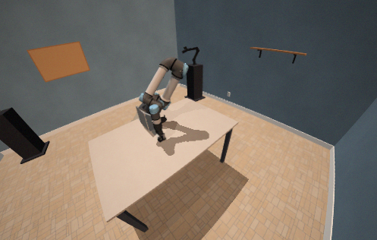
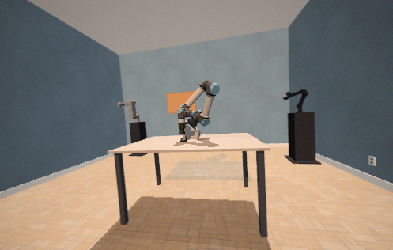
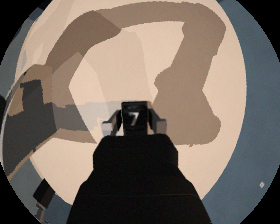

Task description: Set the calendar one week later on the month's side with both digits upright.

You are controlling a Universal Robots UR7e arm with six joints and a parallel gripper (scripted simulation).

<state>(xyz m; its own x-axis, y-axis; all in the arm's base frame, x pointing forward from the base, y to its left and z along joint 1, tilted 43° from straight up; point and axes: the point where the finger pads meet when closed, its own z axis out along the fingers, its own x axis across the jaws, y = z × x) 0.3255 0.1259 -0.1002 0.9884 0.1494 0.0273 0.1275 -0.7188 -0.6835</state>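
Right now my hand is 30 mm above the calendar tray and 20 mm to the left of it. Round my hand: dark calendar cube 30 mm to the right, 10 mm below.
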